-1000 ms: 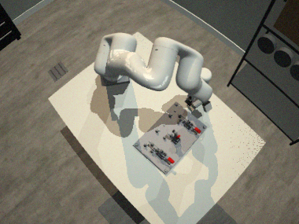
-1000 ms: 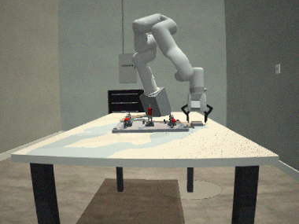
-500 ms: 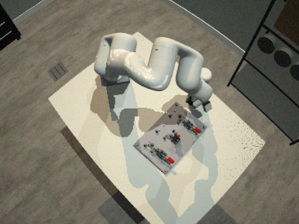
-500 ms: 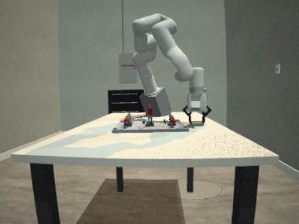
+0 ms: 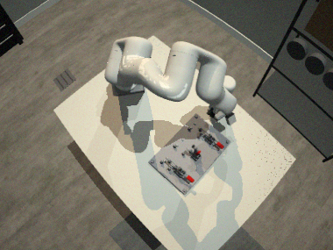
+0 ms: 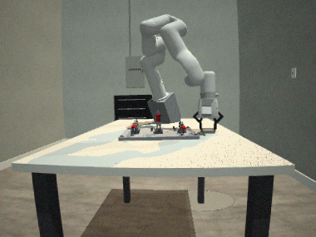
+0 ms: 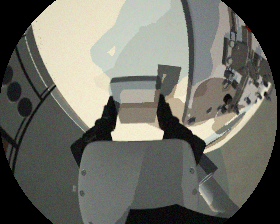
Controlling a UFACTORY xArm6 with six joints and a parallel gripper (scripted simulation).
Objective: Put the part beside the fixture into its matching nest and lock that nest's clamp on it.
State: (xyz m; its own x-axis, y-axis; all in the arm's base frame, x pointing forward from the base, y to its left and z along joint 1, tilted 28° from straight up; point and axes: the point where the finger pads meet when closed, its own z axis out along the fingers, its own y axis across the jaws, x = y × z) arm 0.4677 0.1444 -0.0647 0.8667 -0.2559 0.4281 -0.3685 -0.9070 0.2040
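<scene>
The grey fixture plate is 260 mm to the right of my hand, 10 mm below it and 10 mm behind it. Round my hand: grey block part 10 mm below.
</scene>
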